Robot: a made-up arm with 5 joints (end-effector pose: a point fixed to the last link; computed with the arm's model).
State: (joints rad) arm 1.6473 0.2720 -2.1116 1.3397 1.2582
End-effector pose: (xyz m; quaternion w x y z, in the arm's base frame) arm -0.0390 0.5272 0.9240 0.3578 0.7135 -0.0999 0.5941
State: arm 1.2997 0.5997 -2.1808 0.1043 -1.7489
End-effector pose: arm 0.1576 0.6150 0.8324 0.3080 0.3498 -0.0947 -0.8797
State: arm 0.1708 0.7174 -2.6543 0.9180 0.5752
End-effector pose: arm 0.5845 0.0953 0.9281 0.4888 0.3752 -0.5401 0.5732
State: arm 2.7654 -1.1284 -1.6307 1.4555 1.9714
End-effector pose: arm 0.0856 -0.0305 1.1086 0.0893 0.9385 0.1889 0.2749
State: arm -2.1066 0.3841 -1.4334 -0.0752 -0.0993
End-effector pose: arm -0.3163 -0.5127 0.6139 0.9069 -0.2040 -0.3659 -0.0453
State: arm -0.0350 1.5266 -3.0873 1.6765 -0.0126
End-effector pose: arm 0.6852 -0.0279 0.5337 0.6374 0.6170 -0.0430 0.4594
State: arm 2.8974 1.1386 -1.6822 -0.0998 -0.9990
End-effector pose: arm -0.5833 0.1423 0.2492 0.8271 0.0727 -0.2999 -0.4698
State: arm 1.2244 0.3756 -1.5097 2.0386 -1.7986
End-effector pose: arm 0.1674 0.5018 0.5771 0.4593 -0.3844 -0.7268 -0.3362
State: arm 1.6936 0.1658 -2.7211 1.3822 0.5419
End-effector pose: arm -0.0326 0.2738 1.1784 0.0983 -0.6360 0.1855 -0.7426
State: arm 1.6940 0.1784 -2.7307 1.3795 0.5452
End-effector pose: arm -0.0332 0.2779 1.1769 0.0975 -0.6371 0.1857 -0.7417
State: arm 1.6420 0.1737 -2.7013 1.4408 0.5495
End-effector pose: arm -0.0195 0.2891 1.1682 0.0505 -0.6338 0.1705 -0.7528
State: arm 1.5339 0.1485 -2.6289 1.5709 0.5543
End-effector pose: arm 0.0122 0.3032 1.1512 0.0475 0.6258 -0.1378 0.7663
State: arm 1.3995 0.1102 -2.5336 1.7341 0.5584
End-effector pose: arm 0.0546 0.3101 1.1295 0.1694 0.6158 -0.0951 0.7636
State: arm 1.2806 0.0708 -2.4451 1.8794 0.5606
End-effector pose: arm 0.0926 0.3065 1.1102 0.2744 0.6075 -0.0555 0.7433
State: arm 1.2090 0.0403 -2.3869 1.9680 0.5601
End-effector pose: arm 0.1142 0.2986 1.0993 0.3347 0.6028 -0.0310 0.7237
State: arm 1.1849 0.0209 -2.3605 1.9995 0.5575
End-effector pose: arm 0.1201 0.2927 1.0965 0.3535 0.6010 -0.0222 0.7165
